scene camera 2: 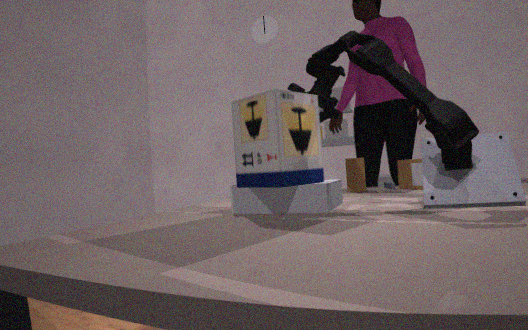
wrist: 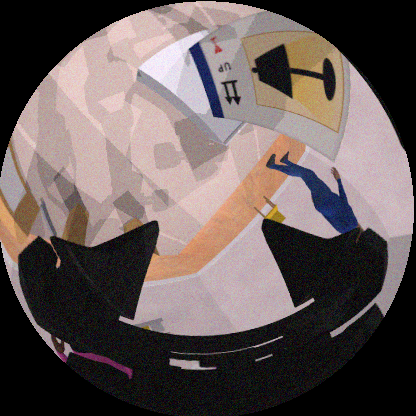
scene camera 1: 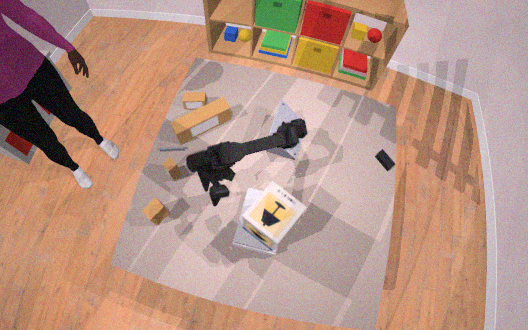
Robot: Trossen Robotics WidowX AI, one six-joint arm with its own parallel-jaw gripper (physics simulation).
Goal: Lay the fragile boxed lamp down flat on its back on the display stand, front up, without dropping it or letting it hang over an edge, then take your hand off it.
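Where they show: gripper, between the fingertips: (wrist: 211,225) (scene camera 1: 210,198); arm's base, origin of its link: (scene camera 2: 457,159).
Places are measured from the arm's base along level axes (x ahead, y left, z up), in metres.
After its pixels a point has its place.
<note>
The boxed lamp (scene camera 1: 272,215) {x 0.466, y 0.044, z 0.198 m} (scene camera 2: 277,140) {x 0.406, y 0.155, z 0.075 m} (wrist: 280,75) {x 0.426, y -0.028, z 0.124 m} is a white carton with yellow lamp pictures and a blue band at its lower end. It stands on its blue-banded end on the low pale display stand (scene camera 1: 247,239) {x 0.541, y -0.024, z -0.036 m} (scene camera 2: 330,196) {x 0.310, y 0.069, z -0.070 m} (wrist: 170,70) {x 0.362, y -0.054, z -0.036 m}, turned a little relative to it. The top face carries a lamp picture and a barcode. The stand's right edge is hidden under the box in scene camera 1. My gripper (scene camera 1: 210,195) {x 0.461, y -0.194, z 0.153 m} (wrist: 211,225) {x 0.461, y -0.194, z 0.153 m} is open and empty, apart from the box and to its left in scene camera 1. In scene camera 2 it is partly hidden behind the box's upper edge.
A long wooden block (scene camera 1: 200,122) {x 0.078, y -0.403, z 0.001 m}, smaller wooden blocks (scene camera 1: 156,211) {x 0.558, y -0.434, z 0.015 m} (scene camera 1: 194,100) {x -0.056, y -0.497, z -0.027 m} and a thin grey rod (scene camera 1: 172,148) {x 0.215, y -0.520, z -0.086 m} lie left of the arm. A black object (scene camera 1: 385,160) {x -0.045, y 0.564, z -0.072 m} lies at the right. The arm's base plate (scene camera 1: 280,116) {x -0.044, y -0.038, z 0.040 m} (scene camera 2: 495,175) {x -0.079, y 0.042, z -0.042 m} is behind the stand.
</note>
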